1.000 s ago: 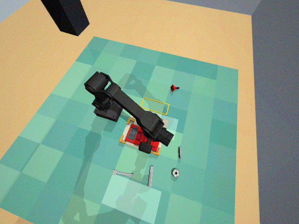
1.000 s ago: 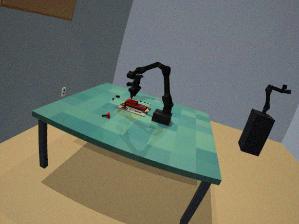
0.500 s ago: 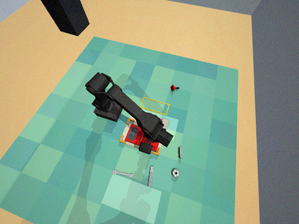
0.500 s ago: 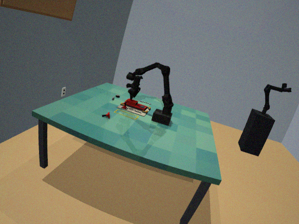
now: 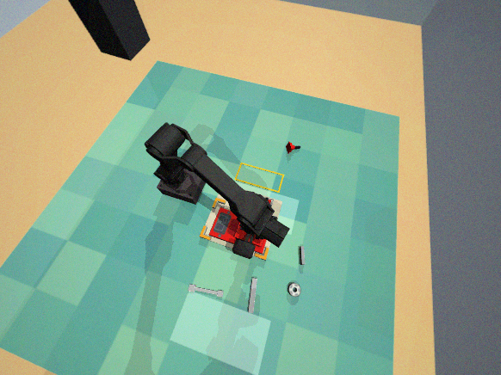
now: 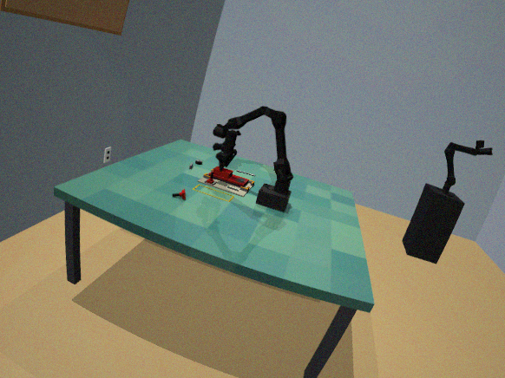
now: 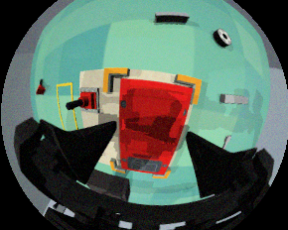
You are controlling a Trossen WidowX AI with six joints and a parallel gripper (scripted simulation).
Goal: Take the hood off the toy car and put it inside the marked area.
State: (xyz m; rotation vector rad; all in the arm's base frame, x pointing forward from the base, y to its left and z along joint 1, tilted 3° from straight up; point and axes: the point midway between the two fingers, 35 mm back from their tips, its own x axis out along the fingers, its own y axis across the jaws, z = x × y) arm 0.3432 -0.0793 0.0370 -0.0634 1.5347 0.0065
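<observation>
Right now my gripper tip is 20 mm above the red hood.
</observation>
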